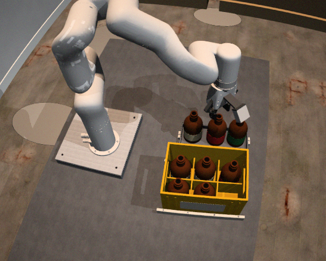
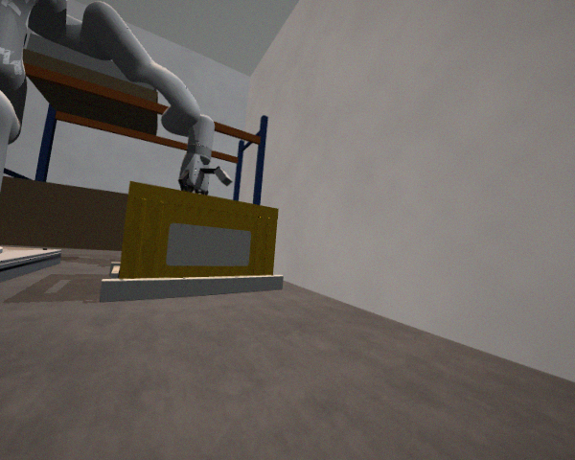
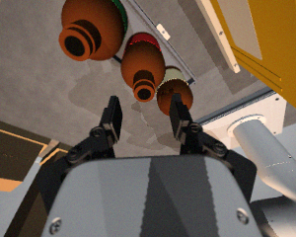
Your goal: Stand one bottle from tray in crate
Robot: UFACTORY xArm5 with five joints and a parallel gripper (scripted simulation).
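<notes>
The tray is 18 cm below my hand. Also, from my hand: yellow crate: 5 cm behind, 22 cm to the right, 11 cm below.
</notes>
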